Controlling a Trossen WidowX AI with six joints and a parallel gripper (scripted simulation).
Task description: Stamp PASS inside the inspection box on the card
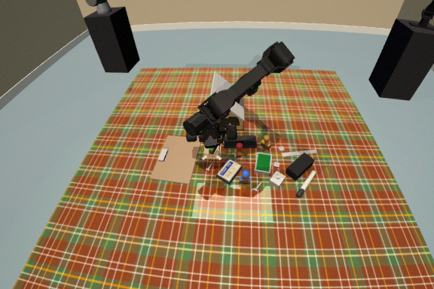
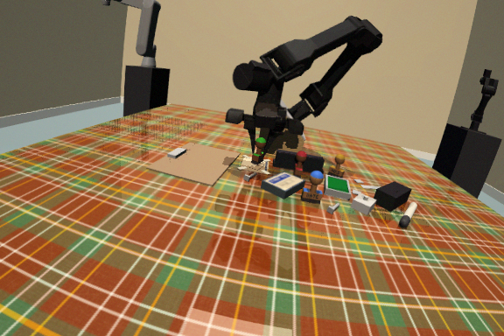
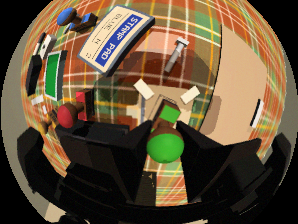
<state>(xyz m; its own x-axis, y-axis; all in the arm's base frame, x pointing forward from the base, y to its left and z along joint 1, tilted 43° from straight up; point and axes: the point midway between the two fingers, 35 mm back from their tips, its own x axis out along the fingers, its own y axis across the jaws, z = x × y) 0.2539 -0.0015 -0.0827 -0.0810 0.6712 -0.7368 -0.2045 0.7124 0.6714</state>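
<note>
My gripper tip is now 20 mm past the white card, 10 mm to the left of it and 40 mm above it. From my gripper tip the other things lie so: blue-topped pad box (90 mm ahead, 80 mm to the left, 20 mm below); red stamp (10 mm behind, 110 mm to the left, 20 mm below); green stamp (right at my gripper tip).
</note>
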